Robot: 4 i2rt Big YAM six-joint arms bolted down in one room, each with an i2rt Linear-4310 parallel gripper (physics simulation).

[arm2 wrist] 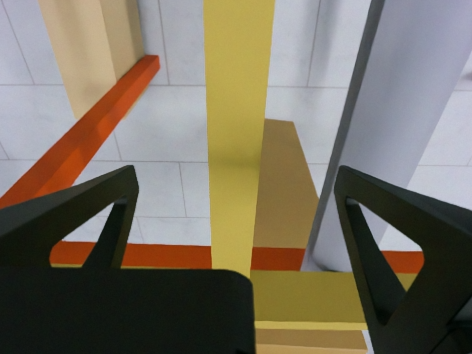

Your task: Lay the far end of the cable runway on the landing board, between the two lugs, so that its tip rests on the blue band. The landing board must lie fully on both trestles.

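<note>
My arm2 gripper (236, 175) is open, its two dark fingers wide apart at the left and right of the view. A long yellow bar (237, 100) runs up the view between the fingers, with a gap on each side. Its near end meets a yellow crosspiece (310, 297) with an orange-red strip (170, 255) along its far side. I cannot tell whether these belong to the runway or a trestle. The blue band and the two lugs do not show, and I cannot make out the landing board for certain. Arm1, arm3 and arm4 grippers do not show.
A long grey rounded piece (400, 90) with a dark edge runs along the right. An orange-red bar (100, 117) slants at the left, by a pale tan post (82, 50). A brown block (285, 190) shows right of the yellow bar. Light floor tiles (170, 125) lie below.
</note>
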